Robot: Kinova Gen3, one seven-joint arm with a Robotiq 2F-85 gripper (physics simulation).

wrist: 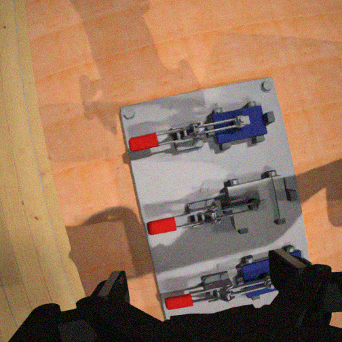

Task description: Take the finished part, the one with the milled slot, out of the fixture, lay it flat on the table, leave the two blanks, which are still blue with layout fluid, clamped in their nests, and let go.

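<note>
The finished part (243, 192), bare grey metal with a slot near its right side, sits in the middle nest of the grey fixture plate (170, 175). The arm of a toggle clamp with a red handle (161, 226) reaches over it. One blue blank (254, 134) sits in the upper nest and another blue blank (254, 270) in the lower nest, each with a clamp arm over it. My gripper (198, 276) is open and empty, its fingers wide apart at the bottom of the view. The right finger hides some of the lower blank. Height above the fixture is hard to tell.
The orange wooden table (95, 185) surrounds the fixture, and its edge runs down the left side, with paler planks (20, 150) beyond. Two more red clamp handles (143, 142) (178, 301) point left. Stop blocks and bolt heads stand up from the plate. Arm shadows cross the table.
</note>
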